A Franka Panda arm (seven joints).
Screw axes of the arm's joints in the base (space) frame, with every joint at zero. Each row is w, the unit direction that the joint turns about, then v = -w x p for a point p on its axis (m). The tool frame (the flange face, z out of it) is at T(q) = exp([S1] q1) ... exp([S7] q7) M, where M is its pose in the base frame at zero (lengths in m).
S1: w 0 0 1 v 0 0 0
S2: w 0 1 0 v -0.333 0 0
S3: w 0 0 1 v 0 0 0
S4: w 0 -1 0 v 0.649 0 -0.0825
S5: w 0 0 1 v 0 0 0
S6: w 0 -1 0 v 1.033 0 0
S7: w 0 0 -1 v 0 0.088 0
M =
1 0 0 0.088
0 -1 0 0
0 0 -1 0.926
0 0 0 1
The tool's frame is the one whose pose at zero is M.
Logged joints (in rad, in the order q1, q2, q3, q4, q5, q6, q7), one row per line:
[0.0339 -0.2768 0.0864 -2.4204 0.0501 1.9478 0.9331]
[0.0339 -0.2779 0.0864 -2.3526 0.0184 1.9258 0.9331]
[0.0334 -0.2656 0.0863 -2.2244 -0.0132 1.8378 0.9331]
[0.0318 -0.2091 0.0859 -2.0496 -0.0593 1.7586 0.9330]
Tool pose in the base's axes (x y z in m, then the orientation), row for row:
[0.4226 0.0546 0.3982 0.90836 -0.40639 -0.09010 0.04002]
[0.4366 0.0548 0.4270 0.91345 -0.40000 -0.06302 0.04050]
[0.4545 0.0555 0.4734 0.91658 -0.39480 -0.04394 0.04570]
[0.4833 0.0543 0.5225 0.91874 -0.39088 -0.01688 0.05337]
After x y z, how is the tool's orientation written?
As a quaternion, x y z w.
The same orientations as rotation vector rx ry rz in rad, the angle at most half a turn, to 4 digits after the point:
[2.7832 -1.2452 -0.2761]
[2.7980 -1.2252 -0.1930]
[2.7986 -1.2055 -0.1342]
[2.7922 -1.1879 -0.0513]

